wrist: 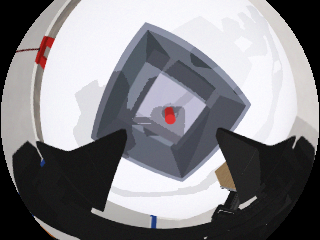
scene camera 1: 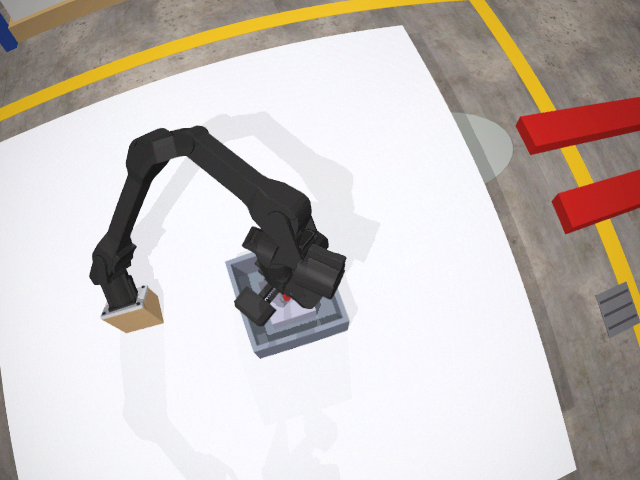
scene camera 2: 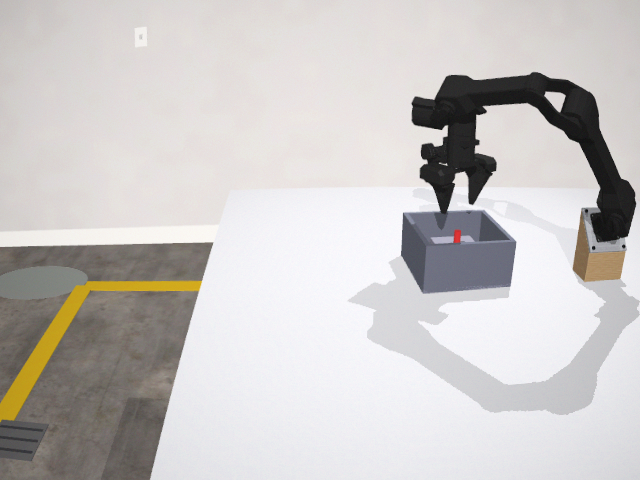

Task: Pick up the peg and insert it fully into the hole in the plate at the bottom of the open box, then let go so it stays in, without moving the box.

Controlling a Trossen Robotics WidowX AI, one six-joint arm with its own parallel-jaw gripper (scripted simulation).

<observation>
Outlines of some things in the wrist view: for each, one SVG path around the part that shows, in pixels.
My gripper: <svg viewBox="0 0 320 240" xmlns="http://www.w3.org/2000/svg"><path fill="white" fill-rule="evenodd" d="M315 147L303 136L297 140L293 149L296 136L271 146L227 129L217 128L216 139L233 178L240 204L247 202L255 196L257 199L247 207L224 218L196 226L168 229L131 226L103 218L91 212L92 208L104 212L110 188L127 141L126 129L120 129L70 151L36 141L39 154L36 147L29 141L26 141L12 155L12 164L19 195L29 212L52 228L80 240L266 240L285 220L302 194L315 160Z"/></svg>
A grey box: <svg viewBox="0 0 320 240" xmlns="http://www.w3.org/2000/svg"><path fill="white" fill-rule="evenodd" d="M145 22L122 53L108 80L96 113L91 138L95 141L124 128L127 132L127 141L122 158L159 175L183 182L201 168L220 149L216 139L217 128L225 128L234 132L249 110L251 103L231 77L206 54L177 35ZM160 73L181 85L206 104L203 111L177 144L160 137L132 121Z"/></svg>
A pale plate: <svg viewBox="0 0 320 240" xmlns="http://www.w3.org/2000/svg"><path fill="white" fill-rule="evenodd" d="M160 73L132 121L177 144L205 108L206 104ZM167 107L173 108L176 118L173 124L167 124L165 121L165 108Z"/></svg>
</observation>
